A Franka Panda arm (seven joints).
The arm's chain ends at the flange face. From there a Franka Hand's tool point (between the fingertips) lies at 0.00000 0.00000 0.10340 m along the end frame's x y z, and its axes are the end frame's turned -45 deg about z.
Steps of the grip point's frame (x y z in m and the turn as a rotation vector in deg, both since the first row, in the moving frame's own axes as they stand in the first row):
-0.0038, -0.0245, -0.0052, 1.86, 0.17, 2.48
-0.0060, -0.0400, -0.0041, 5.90, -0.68, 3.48
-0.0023, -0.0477, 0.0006, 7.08, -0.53, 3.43
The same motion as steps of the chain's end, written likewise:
-0.0179, -0.0120, -0.0051, 1.44, -1.20, 2.48
-0.0244, -0.0171, -0.0035, 3.69, -4.65, 3.48
-0.0259, -0.0235, 0.0014, 4.63, -5.38, 3.43

